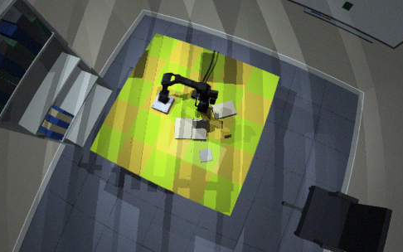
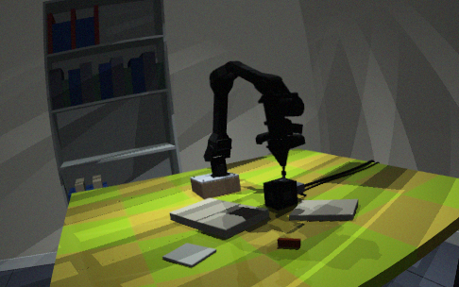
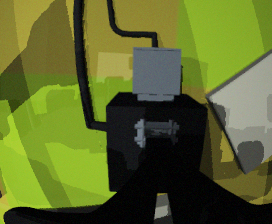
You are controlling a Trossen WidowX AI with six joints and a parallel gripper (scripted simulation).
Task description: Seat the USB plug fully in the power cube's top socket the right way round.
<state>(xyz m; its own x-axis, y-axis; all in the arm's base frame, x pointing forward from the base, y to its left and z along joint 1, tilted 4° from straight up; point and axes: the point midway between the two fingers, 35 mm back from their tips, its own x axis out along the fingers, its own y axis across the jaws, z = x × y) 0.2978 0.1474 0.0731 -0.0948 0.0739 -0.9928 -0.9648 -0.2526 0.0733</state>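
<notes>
Now: gripper tip 20 mm above the USB plug. Also, from my gripper tip: red block 310 mm ahead, 110 mm to the right, 110 mm below; thin tile 340 mm to the right, 240 mm ahead, 120 mm below; pale book 160 mm ahead, 110 mm below, 60 mm to the left.
</notes>
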